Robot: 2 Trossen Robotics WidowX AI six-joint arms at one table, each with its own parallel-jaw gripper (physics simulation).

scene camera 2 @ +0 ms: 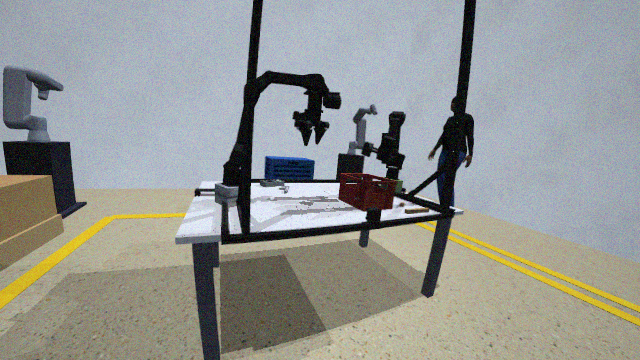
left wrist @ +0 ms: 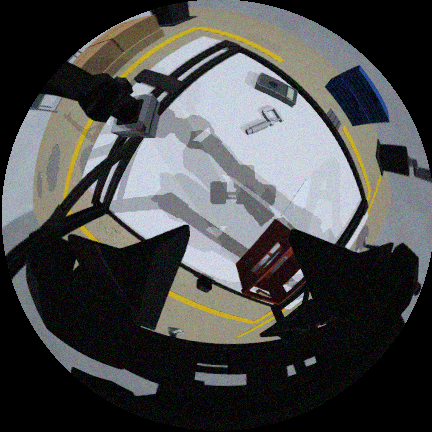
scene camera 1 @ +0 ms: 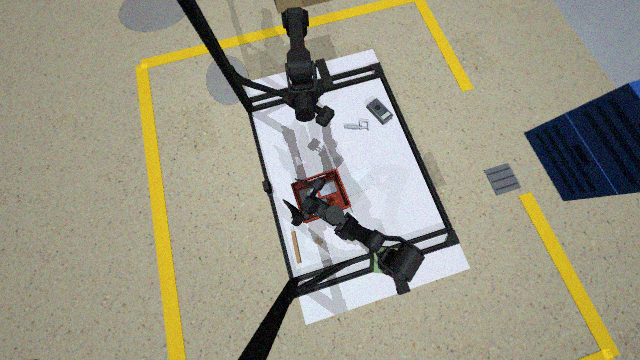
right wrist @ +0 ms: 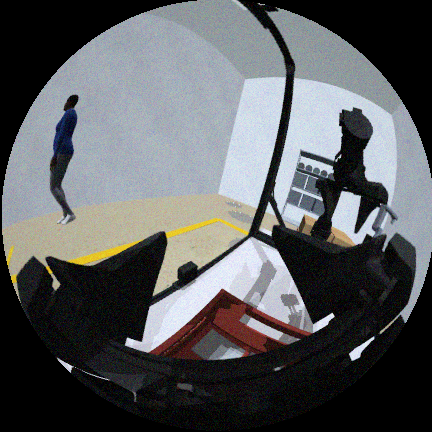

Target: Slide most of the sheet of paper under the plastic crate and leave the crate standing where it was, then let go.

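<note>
A red open plastic crate [scene camera 1: 343,190] [scene camera 2: 366,192] [left wrist: 272,236] [right wrist: 231,325] stands upright on the white table, near the table edge at the left in scene camera 1. The white sheet of paper can hardly be told from the white table; a thin faint line beside the crate in the left wrist view may be its edge. I cannot tell how much lies under the crate. My left gripper [scene camera 2: 312,143] [left wrist: 241,232] [right wrist: 340,225] is open and empty, pointing down high above the table, apart from the crate. My right gripper [scene camera 1: 291,190] [right wrist: 220,233] is open and empty, above the crate and pointing past it.
A grey meter [scene camera 1: 379,110] [left wrist: 276,90] and a caliper-like tool [scene camera 1: 356,125] [left wrist: 262,121] lie on the table [scene camera 1: 400,170]. A wooden stick [scene camera 1: 296,246] [scene camera 2: 417,210] lies near the crate. A black frame [scene camera 1: 413,155] surrounds the top; a green thing [scene camera 1: 382,262] is by the right arm's base.
</note>
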